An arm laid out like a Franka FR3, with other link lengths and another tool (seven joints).
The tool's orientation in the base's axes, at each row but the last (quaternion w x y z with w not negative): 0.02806 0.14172 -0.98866 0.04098; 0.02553 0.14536 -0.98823 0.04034; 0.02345 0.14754 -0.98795 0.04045; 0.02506 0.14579 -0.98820 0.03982; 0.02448 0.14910 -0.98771 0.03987
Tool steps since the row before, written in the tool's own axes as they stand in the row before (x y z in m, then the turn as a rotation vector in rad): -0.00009 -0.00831 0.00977 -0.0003 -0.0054 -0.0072; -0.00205 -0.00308 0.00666 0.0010 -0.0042 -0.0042; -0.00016 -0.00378 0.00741 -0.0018 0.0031 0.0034; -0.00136 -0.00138 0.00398 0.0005 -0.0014 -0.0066; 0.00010 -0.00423 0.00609 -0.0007 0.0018 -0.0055
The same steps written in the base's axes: 0.00201 -0.00879 -0.00912 0.0021 -0.0044 0.0075; 0.00259 -0.00294 -0.00653 0.0004 -0.0039 0.0045; 0.00101 -0.00420 -0.00711 0.0007 0.0032 -0.0037; 0.00155 -0.00127 -0.00395 0.0002 -0.0009 0.0067; 0.00094 -0.00458 -0.00576 0.0003 0.0024 0.0053
